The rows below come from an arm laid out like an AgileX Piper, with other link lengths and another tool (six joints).
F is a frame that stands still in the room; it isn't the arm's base.
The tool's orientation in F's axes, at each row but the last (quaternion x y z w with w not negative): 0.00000, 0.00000, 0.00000, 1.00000; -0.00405, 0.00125, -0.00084, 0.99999; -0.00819, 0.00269, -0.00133, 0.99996; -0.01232, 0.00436, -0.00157, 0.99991; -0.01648, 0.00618, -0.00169, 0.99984; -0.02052, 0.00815, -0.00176, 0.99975; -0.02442, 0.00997, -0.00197, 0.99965; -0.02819, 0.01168, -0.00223, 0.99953; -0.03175, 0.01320, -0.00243, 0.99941; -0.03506, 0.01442, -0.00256, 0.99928
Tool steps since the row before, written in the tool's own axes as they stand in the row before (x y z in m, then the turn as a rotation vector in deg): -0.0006, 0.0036, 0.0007, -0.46, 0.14, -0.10; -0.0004, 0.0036, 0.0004, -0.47, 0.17, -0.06; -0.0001, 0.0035, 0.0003, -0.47, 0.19, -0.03; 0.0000, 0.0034, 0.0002, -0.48, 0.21, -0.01; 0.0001, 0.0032, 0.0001, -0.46, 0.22, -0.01; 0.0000, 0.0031, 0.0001, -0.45, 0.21, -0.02; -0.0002, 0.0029, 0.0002, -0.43, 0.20, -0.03; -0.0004, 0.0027, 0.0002, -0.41, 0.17, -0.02; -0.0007, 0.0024, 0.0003, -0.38, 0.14, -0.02; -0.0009, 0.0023, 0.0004, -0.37, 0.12, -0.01
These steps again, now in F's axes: -0.0006, 0.0036, 0.0007, -0.46, 0.14, -0.10; -0.0004, 0.0036, 0.0004, -0.47, 0.17, -0.06; -0.0001, 0.0035, 0.0002, -0.47, 0.19, -0.03; 0.0000, 0.0034, 0.0001, -0.48, 0.21, -0.01; 0.0001, 0.0032, 0.0000, -0.46, 0.22, -0.01; 0.0000, 0.0031, 0.0000, -0.45, 0.21, -0.02; -0.0002, 0.0029, 0.0001, -0.43, 0.20, -0.03; -0.0004, 0.0027, 0.0001, -0.41, 0.17, -0.02; -0.0007, 0.0024, 0.0002, -0.38, 0.14, -0.02; -0.0009, 0.0023, 0.0003, -0.37, 0.12, -0.01
